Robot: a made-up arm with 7 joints. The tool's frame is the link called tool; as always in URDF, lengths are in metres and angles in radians.
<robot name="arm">
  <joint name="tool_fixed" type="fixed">
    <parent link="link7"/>
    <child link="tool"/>
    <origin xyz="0 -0.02 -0.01" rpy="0 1.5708 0"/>
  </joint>
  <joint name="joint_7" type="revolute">
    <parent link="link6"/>
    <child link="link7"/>
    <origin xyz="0.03 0.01 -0.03" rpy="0 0 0"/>
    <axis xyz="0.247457 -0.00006 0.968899"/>
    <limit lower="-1.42" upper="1.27" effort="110" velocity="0.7"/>
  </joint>
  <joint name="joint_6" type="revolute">
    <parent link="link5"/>
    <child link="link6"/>
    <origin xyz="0.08 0.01 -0.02" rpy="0 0 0"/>
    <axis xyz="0.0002 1 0.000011"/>
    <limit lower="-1.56" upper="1.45" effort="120" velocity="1.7"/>
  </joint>
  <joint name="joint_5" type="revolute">
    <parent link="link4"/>
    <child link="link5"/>
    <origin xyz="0.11 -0.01 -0.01" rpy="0 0 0"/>
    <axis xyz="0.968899 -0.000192 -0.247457"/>
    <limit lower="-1.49" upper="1.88" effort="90" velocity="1.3"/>
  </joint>
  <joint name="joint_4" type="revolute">
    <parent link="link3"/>
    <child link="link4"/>
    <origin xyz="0 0.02 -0.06" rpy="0 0 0"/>
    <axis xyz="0.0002 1 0.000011"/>
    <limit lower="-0.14" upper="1.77" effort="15" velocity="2.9"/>
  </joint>
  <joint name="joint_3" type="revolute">
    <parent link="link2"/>
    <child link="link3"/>
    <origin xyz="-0.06 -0.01 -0.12" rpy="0 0 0"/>
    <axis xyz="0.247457 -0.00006 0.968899"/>
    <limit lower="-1.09" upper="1.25" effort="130" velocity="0.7"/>
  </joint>
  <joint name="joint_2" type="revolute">
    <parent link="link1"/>
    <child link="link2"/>
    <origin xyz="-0.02 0.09 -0.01" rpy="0 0 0"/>
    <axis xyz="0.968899 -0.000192 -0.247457"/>
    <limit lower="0.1" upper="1.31" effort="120" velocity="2.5"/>
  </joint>
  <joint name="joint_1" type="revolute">
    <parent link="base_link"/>
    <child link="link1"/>
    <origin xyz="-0.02 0.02 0.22" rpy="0 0 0"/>
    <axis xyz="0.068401 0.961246 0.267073"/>
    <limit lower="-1.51" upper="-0.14" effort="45" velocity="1.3"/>
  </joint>
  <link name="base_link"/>
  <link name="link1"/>
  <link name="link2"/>
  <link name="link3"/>
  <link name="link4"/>
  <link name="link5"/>
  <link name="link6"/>
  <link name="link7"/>
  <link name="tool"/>
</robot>
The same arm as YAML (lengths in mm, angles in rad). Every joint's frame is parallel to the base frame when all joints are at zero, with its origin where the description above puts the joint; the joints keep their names.
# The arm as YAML. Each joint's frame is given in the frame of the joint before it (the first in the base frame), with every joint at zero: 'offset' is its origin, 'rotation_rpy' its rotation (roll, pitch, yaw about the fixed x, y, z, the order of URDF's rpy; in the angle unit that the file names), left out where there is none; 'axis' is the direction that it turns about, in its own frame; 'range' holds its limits. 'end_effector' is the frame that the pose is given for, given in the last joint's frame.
length_unit: mm
angle_unit: rad
chain:
  - id: joint_1
    offset: [-20.0, 20.0, 220.0]
    axis: [0.068403, 0.961235, 0.26711]
    range: [-1.51, -0.14]
  - id: joint_2
    offset: [-20.0, 90.0, -10.0]
    axis: [0.968889, -0.0002, -0.247497]
    range: [0.1, 1.31]
  - id: joint_3
    offset: [-60.0, -10.0, -120.0]
    axis: [0.247497, -0.0001, 0.968889]
    range: [-1.09, 1.25]
  - id: joint_4
    offset: [0.0, 20.0, -60.0]
    axis: [0.0002, 1.0, 0.0]
    range: [-0.14, 1.77]
  - id: joint_5
    offset: [110.0, -10.0, -10.0]
    axis: [0.968889, -0.0002, -0.247497]
    range: [-1.49, 1.88]
  - id: joint_6
    offset: [80.0, 10.0, -20.0]
    axis: [0.0002, 1.0, 0.0]
    range: [-1.56, 1.45]
  - id: joint_7
    offset: [30.0, 10.0, -30.0]
    axis: [0.247497, -0.0001, 0.968889]
    range: [-1.42, 1.27]
end_effector:
  offset: [0.0, -20.0, -10.0]
  rotation_rpy: [0.0, 1.5708, 0.0]

